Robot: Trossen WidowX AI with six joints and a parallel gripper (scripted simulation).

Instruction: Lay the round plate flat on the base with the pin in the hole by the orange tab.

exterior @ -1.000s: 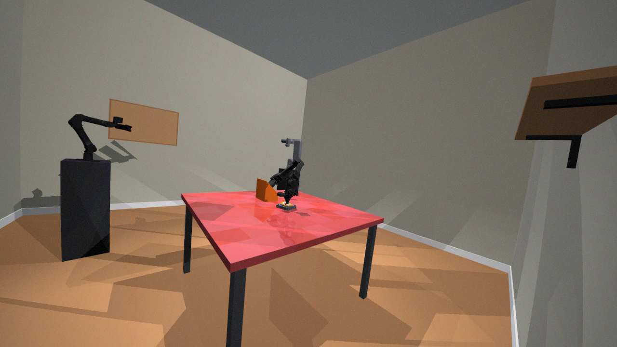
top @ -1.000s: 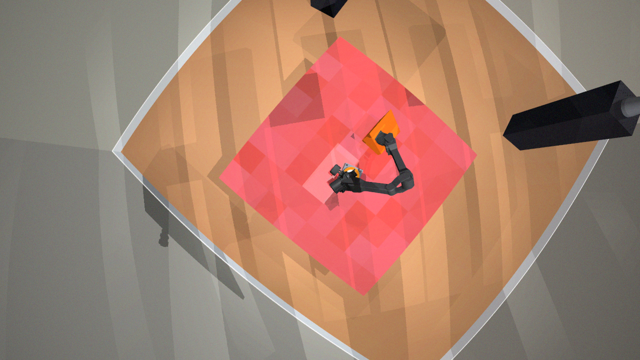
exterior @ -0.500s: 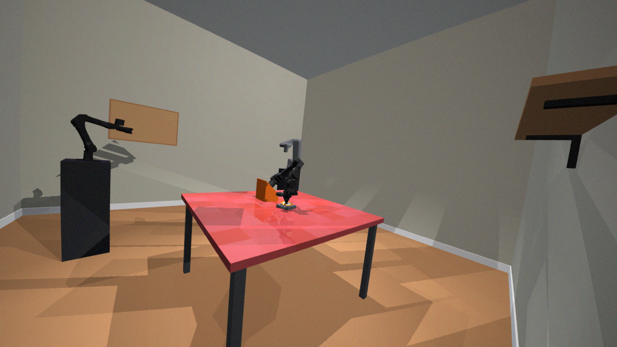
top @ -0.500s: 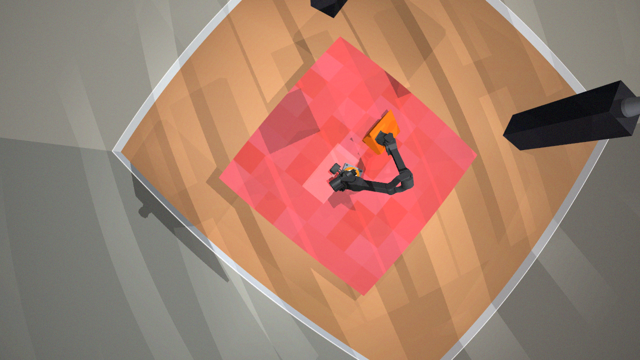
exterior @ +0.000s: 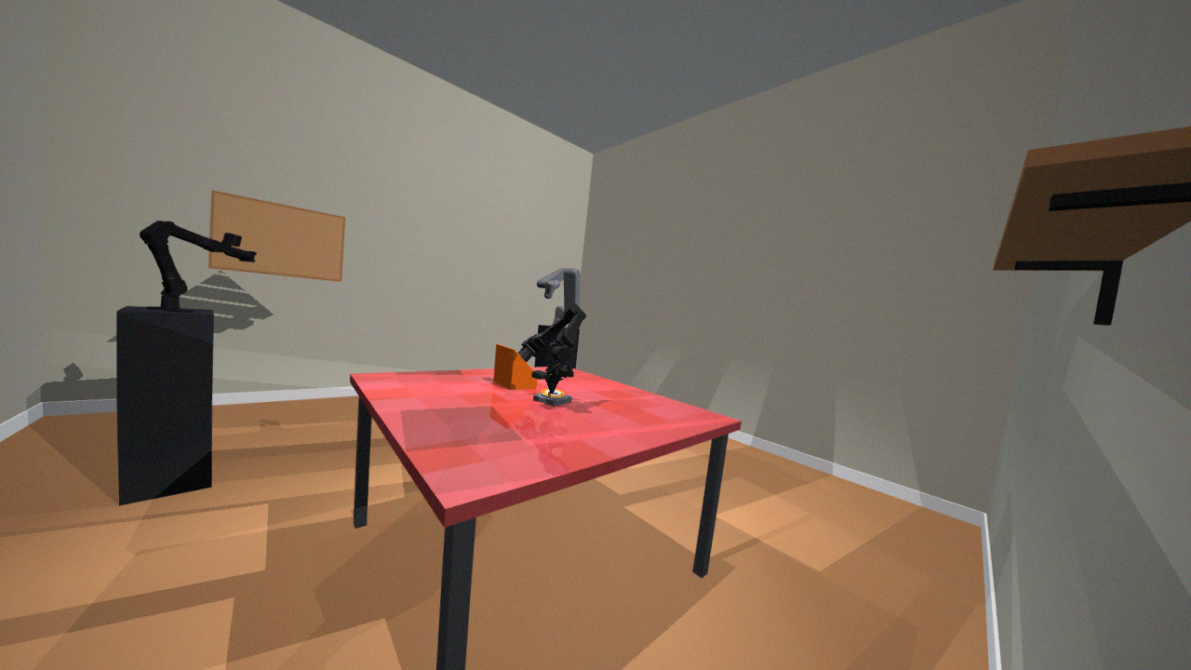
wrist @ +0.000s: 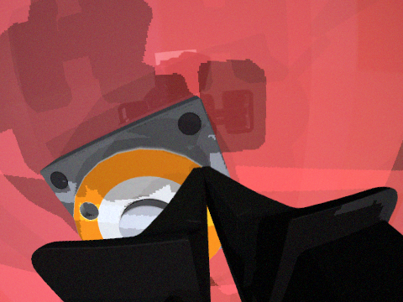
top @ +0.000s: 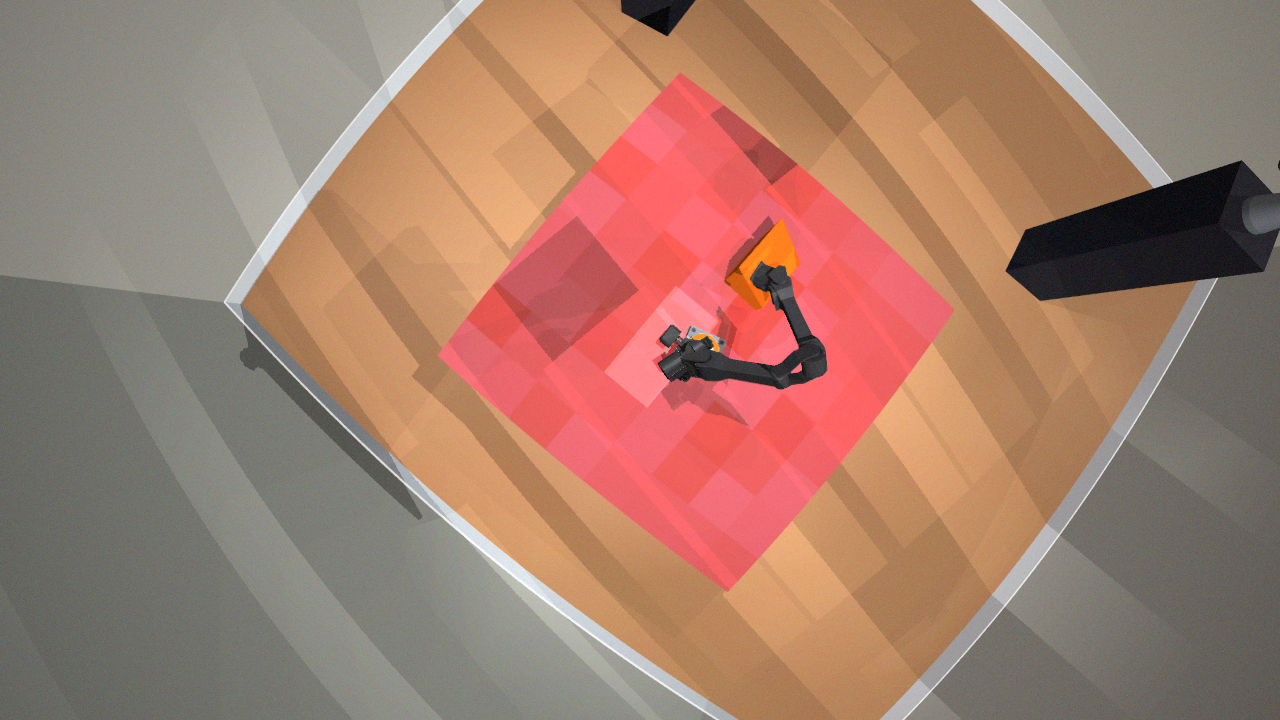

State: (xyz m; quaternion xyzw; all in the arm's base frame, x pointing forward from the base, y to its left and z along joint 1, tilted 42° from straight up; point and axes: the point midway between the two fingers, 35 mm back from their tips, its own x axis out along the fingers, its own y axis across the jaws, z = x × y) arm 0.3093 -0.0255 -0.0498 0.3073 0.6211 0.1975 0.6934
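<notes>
My gripper tip is 30 mm past the grey square base, 40 mm to the right of it and 20 mm above it. The rest, counted from my gripper tip: round plate 20 mm behind, 20 mm to the left, 10 mm below.
</notes>
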